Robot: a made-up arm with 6 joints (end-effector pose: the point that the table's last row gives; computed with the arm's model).
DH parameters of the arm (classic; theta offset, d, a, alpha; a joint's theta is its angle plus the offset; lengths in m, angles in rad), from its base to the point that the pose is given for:
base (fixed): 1.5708 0.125 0 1.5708
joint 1: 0 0.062 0.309 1.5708
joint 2: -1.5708 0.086 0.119 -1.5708
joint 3: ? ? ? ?
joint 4: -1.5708 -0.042 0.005 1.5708
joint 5: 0.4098 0 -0.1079 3.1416
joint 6: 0.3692 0 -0.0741 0
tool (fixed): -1.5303 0.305 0 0
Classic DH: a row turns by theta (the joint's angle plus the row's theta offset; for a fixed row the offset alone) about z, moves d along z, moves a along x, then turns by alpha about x.
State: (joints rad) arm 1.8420 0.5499 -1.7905 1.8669 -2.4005 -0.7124
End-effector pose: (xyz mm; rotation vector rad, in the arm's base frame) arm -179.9 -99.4 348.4 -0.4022 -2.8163 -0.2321
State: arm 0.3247 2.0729 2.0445 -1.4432 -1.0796 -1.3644
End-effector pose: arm 370.3 86.7 -57.3 0.8944 1.5769 -0.0837
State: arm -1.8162 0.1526 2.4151 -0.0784 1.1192 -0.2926
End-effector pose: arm 370.8 -302.5 -214.5 1.5192 -0.7610 1.9566
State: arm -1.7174 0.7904 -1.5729 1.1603 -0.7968 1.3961
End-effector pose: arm -241.4 -78.4 -230.8 1.3800 -0.6133 -2.0530
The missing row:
joint 3: 1.5708 0.124 0.061 -1.5708
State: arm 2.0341 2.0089 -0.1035 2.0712 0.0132 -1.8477
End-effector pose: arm 72.1 -42.6 764.1 -0.7089 -0.7958 0.7184
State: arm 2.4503 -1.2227 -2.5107 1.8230 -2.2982 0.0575
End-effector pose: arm 157.4 44.7 186.0 2.1809 0.6630 1.6497
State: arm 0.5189 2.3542 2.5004 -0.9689 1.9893 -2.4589
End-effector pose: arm 364.8 89.8 -32.2 2.4851 -1.0667 0.7651
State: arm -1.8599 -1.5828 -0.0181 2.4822 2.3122 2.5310
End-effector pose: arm 151.3 -272.8 79.7 0.6320 1.2508 -0.7141
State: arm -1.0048 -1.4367 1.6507 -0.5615 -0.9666 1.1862
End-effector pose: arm -152.0 137.6 -449.2 -0.6150 -2.4878 -0.4514
